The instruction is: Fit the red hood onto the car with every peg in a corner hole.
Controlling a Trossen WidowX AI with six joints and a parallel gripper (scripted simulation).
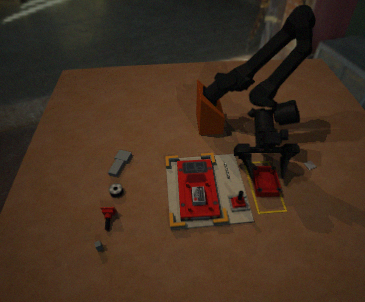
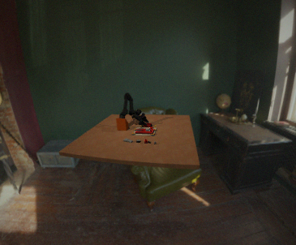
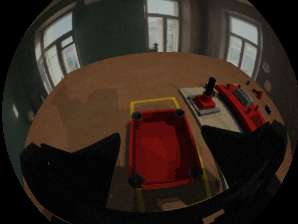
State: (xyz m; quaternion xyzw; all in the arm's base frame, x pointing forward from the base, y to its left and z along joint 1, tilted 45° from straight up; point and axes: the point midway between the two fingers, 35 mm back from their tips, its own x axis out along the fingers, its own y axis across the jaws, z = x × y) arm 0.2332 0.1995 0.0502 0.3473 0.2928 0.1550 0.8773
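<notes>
Now: gripper tip 10 mm past the red hood and 20 mm above it. The rest, counted from my gripper tip: small grey tile: 90 mm behind, 160 mm to the left, 30 mm below; grey engine block: 70 mm ahead, 200 mm to the right, 10 mm below; wheel: 60 mm ahead, 440 mm to the right, 20 mm below.
</notes>
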